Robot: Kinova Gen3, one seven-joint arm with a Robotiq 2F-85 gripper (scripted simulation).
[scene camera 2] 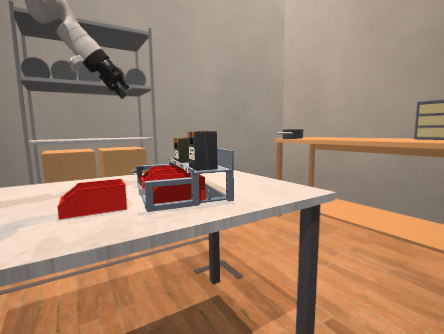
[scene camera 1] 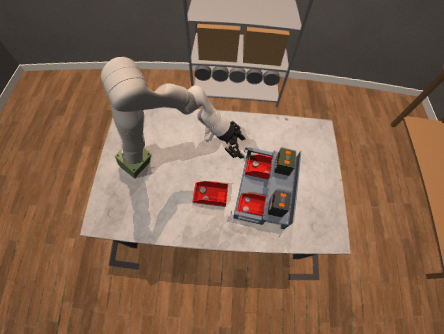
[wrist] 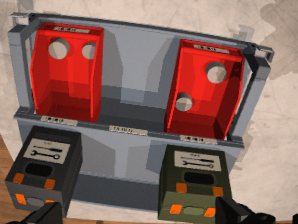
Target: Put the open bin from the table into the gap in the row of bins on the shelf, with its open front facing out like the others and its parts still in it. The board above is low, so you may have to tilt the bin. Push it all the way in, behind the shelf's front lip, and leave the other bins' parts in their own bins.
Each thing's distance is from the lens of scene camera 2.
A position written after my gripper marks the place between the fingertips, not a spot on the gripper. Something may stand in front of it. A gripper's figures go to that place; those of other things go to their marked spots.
my gripper (scene camera 2: 126,94): 92 cm
red bin (scene camera 2: 87,198): 76 cm
red bin (scene camera 2: 164,194): 75 cm
grey shelf (scene camera 2: 225,158): 82 cm
black tool case (scene camera 2: 202,145): 76 cm
